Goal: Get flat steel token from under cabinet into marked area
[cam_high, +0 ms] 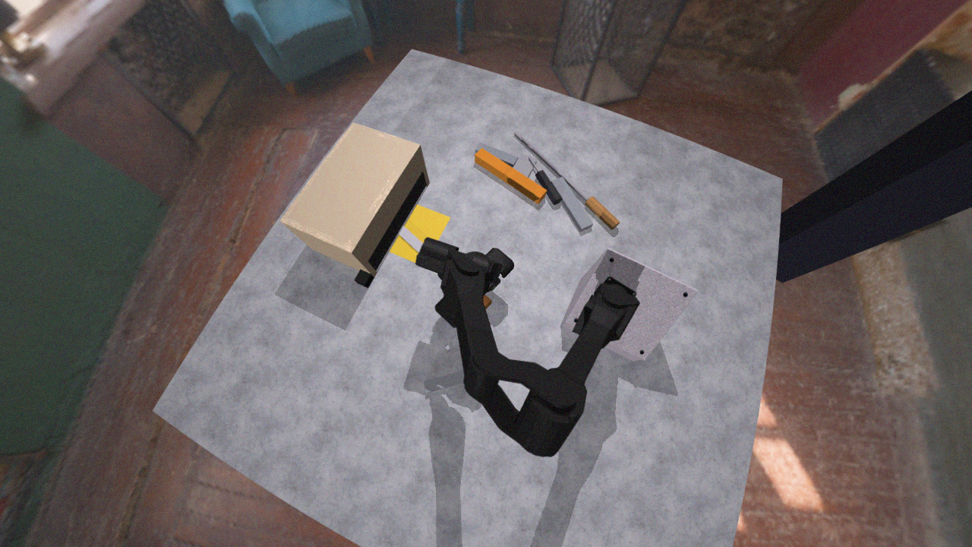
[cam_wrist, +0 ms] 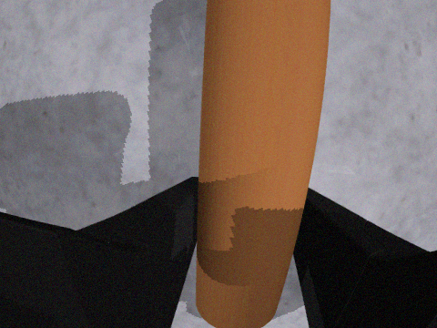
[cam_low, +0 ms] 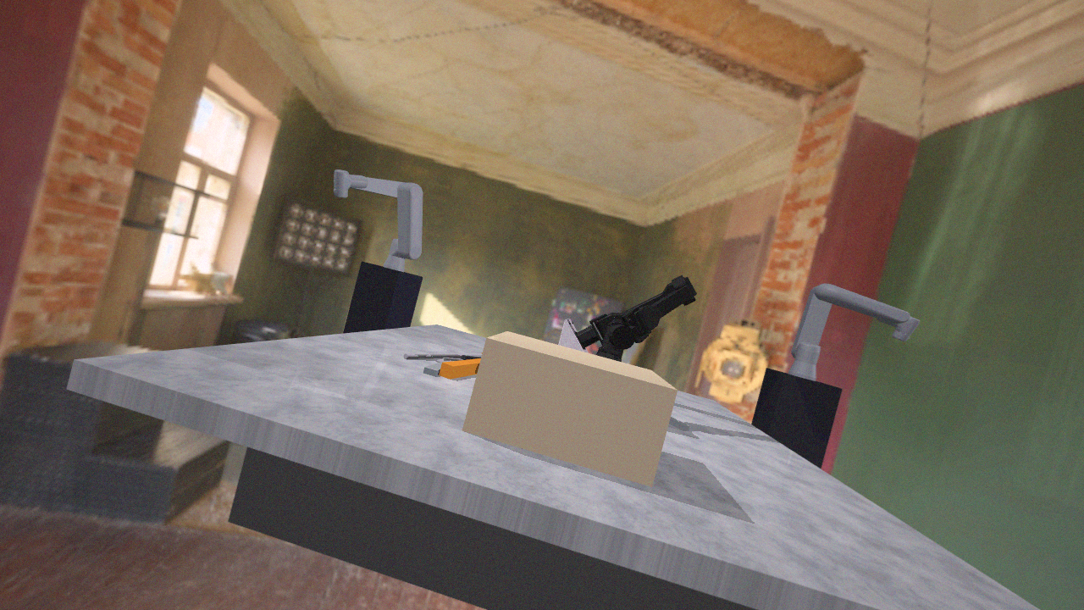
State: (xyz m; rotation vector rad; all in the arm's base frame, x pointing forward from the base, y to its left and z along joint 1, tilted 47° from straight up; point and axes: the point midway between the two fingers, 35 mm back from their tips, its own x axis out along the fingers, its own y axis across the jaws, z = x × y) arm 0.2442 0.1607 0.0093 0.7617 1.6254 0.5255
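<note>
Right now my gripper tip is 350 mm to the left of the grey bar and 80 mm past it. From my gripper tip the other things lie so: flat grey token (310 mm ahead, 90 mm to the right); orange bar (340 mm to the right, 100 mm ahead, 10 mm above); black-handled tool (380 mm to the right, 30 mm ahead).
</note>
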